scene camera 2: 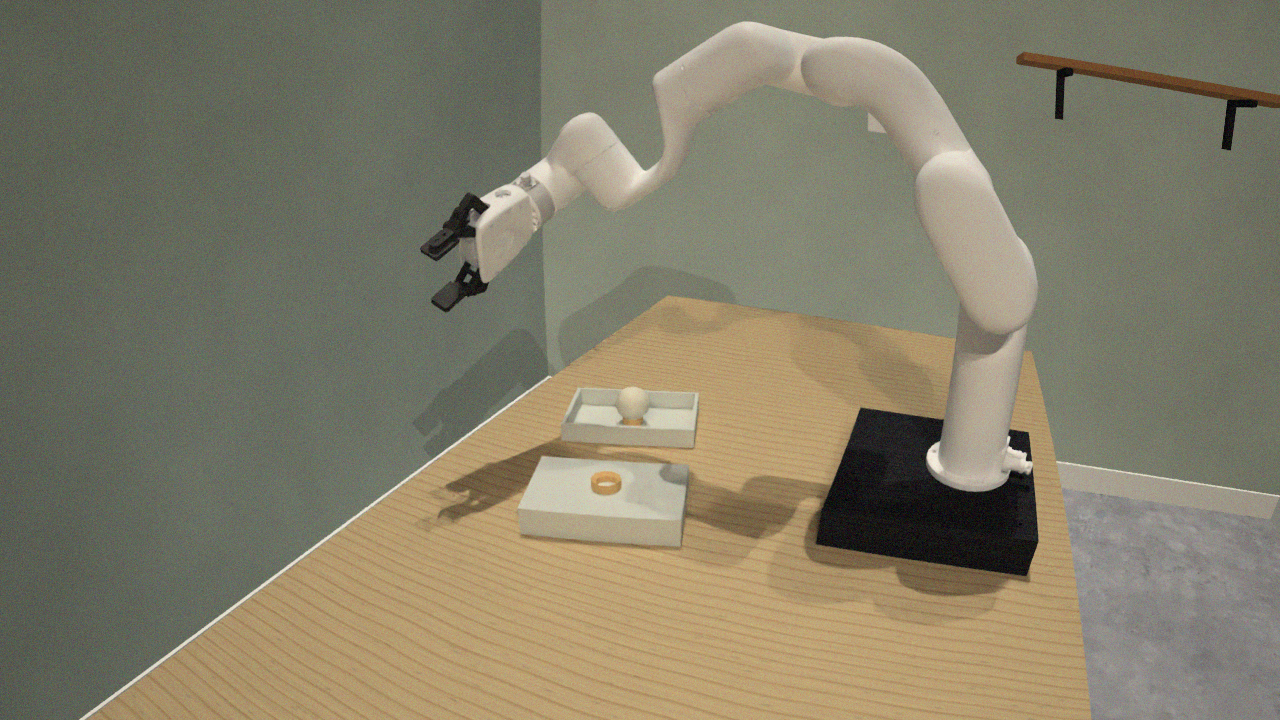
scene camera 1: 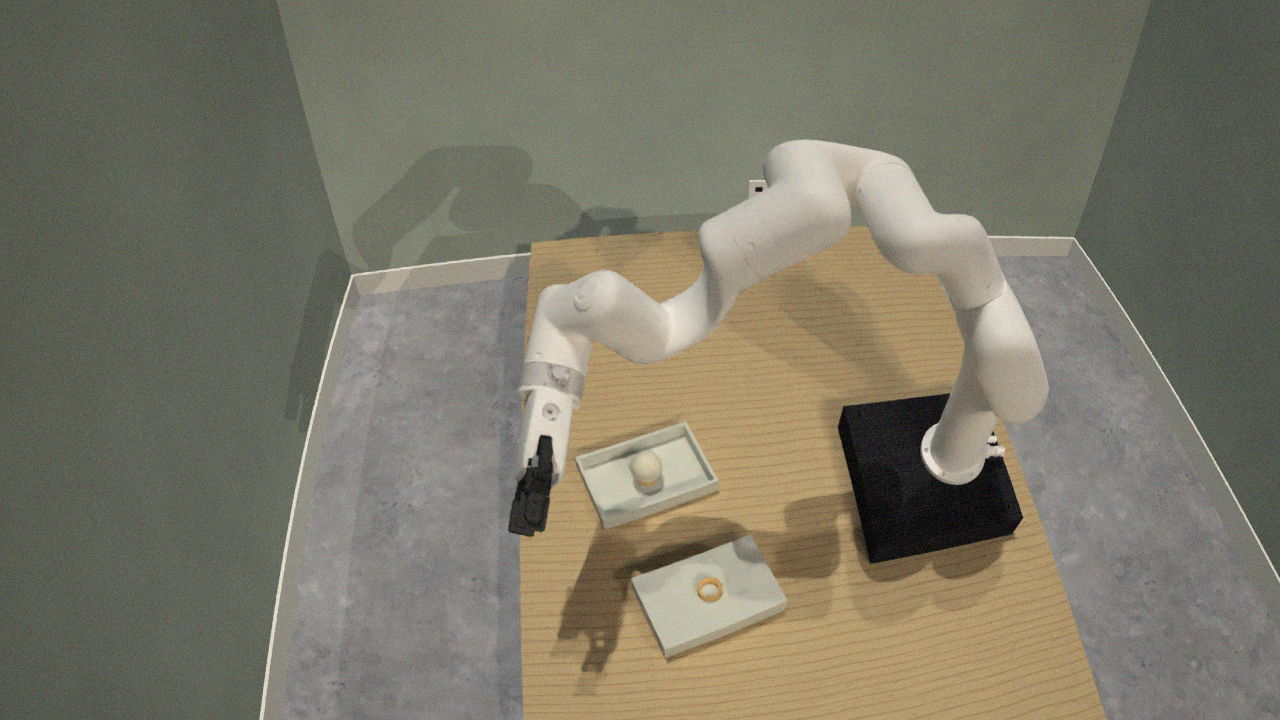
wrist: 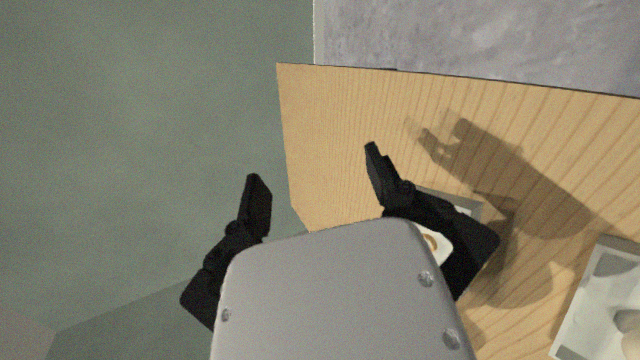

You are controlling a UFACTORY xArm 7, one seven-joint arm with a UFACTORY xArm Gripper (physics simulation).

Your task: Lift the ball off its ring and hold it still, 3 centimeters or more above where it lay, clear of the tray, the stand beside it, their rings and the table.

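Frame: origin at the arm's base, x back, y right, z up, level; centimetres.
Seen in the pictures: gripper, fingertip midpoint: (scene camera 2: 432,281) (scene camera 1: 524,532) (wrist: 313,170); arm's base at its link origin: (scene camera 2: 968,466) (scene camera 1: 952,453).
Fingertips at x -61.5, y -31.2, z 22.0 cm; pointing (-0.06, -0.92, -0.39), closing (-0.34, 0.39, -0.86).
Pixels of each thing's top centre, then the offset from my fingertips to it. "spot": a spot on its surface instead. Level surfaces: height alone.
- pale cream ball at its top centre: (scene camera 2: 632,387) (scene camera 1: 645,457) dx +10.0, dy +27.7, dz -21.6 cm
- shallow pale tray at its top centre: (scene camera 2: 632,407) (scene camera 1: 646,469) dx +10.0, dy +27.7, dz -24.8 cm
- empty orange ring at a spot on its surface: (scene camera 2: 605,489) (scene camera 1: 716,598) spot: dx +22.6, dy +4.6, dz -23.1 cm
- wooden table at its surface level: dz -27.6 cm
The pale cream ball (scene camera 1: 646,465) (scene camera 2: 632,402) rests on an orange ring (scene camera 2: 632,420) inside the shallow pale tray (scene camera 1: 662,508) (scene camera 2: 626,436). In the wrist view, part of the ball (wrist: 633,345) shows at the bottom right edge. The pale flat stand (scene camera 1: 671,613) (scene camera 2: 599,528) beside the tray bears an empty orange ring (scene camera 1: 699,591) (scene camera 2: 605,489). My gripper (scene camera 1: 529,526) (scene camera 2: 438,278) (wrist: 313,170) is open and empty. It is high above the table, to the left of the tray in both scene views, well apart from the ball, with its fingers tilted outward.
The wooden table (scene camera 1: 939,644) (scene camera 2: 537,626) carries the tray, the stand and the black base block (scene camera 1: 904,510) (scene camera 2: 921,537) of the arm at the right. The table's left edge is below the gripper in the first scene view. Green walls (scene camera 1: 716,89) surround the table.
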